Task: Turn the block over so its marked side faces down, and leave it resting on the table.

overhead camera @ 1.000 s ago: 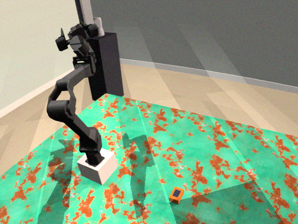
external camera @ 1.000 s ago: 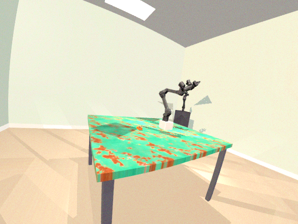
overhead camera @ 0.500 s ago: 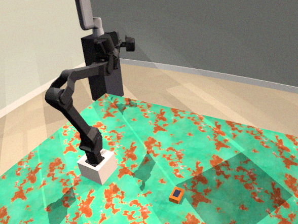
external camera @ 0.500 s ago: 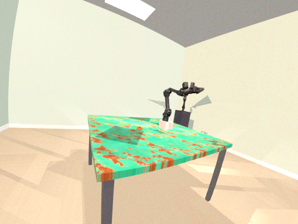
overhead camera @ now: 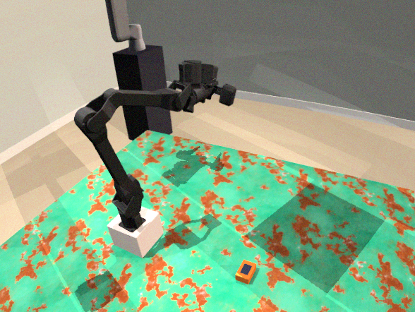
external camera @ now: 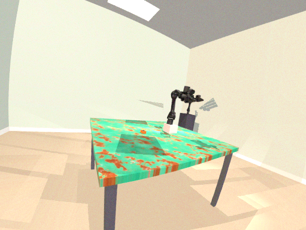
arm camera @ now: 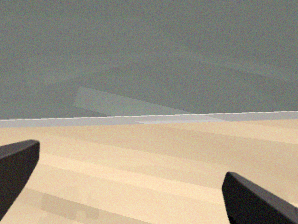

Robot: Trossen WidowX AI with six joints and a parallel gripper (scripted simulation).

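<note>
Right now the orange block is 31 cm ahead of my gripper tip, 38 cm to the right of it and 38 cm below it.
</note>
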